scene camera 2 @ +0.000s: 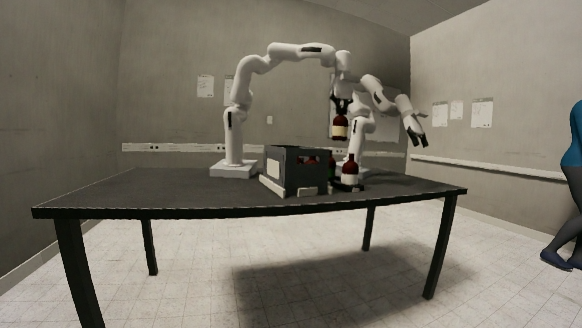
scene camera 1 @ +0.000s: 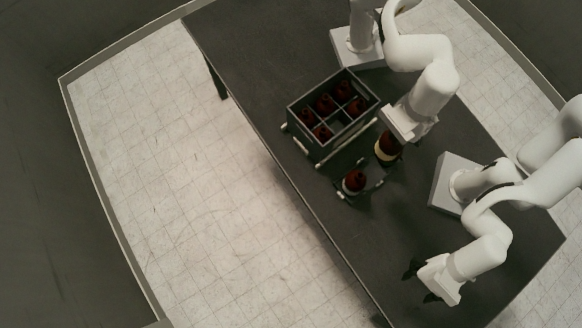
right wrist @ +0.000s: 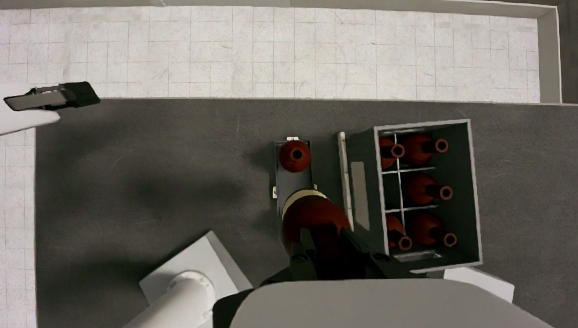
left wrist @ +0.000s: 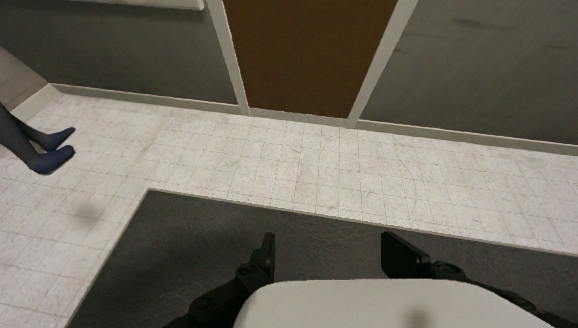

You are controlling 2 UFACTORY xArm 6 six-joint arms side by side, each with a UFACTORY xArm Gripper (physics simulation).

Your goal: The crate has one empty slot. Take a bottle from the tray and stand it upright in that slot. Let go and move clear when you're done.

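Frame: origin at the left arm's base, x ahead, y left, z up, level; millimetres.
Where they show: left gripper, fingertip midpoint: (scene camera 2: 421, 146) (scene camera 1: 414, 288) (right wrist: 65, 97) (left wrist: 327, 250); right gripper, fingertip midpoint: (scene camera 2: 341, 114) (scene camera 1: 395, 137) (right wrist: 323, 244); left arm's base at its link origin: (scene camera 1: 463, 186) (right wrist: 192, 296); right arm's base at its link origin: (scene camera 2: 234, 164) (scene camera 1: 360, 42).
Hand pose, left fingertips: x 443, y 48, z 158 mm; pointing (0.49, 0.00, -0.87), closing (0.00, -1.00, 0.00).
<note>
Each offset is from my left fingertips to the top centre of the thing. "spot": to the spot under its first point.
My right gripper (scene camera 2: 341, 111) (right wrist: 323, 244) is shut on a red-brown bottle with a cream label @(233 mm back, 346 mm right, 152 mm up) (scene camera 1: 387, 148) (scene camera 2: 340, 127) (right wrist: 315, 220). The bottle hangs upright, high above the tray @(231 mm back, 340 mm right, 188 mm down) (scene camera 1: 372, 172) (scene camera 2: 352, 188) (right wrist: 292, 182). A white-labelled bottle @(142 mm back, 349 mm right, 53 mm down) (scene camera 1: 354, 181) (scene camera 2: 350, 172) (right wrist: 295, 156) stands in the tray. Another bottle @(320 mm back, 333 mm right, 53 mm down) (scene camera 2: 331, 167) shows partly behind the crate. The dark crate @(255 mm back, 576 mm right, 38 mm down) (scene camera 1: 300, 131) (scene camera 2: 307, 177) (right wrist: 460, 150) holds several bottles; its empty slot @(spot: 285 mm back, 551 mm right, 205 mm down) (scene camera 1: 339, 124) (right wrist: 392, 190) is the middle one on the tray side. My left gripper (scene camera 1: 418, 287) (scene camera 2: 420, 144) (left wrist: 327, 250) is open and empty, away from the crate.
A pale strip @(spot: 244 mm back, 472 mm right, 188 mm down) (scene camera 1: 347, 143) (right wrist: 343, 170) lies along the crate's tray side. The left arm's base (scene camera 1: 445, 185) (right wrist: 210, 250) stands near the tray. A person in blue (scene camera 2: 577, 140) is beyond the table; their shoes (left wrist: 55, 157) show in the left wrist view.
</note>
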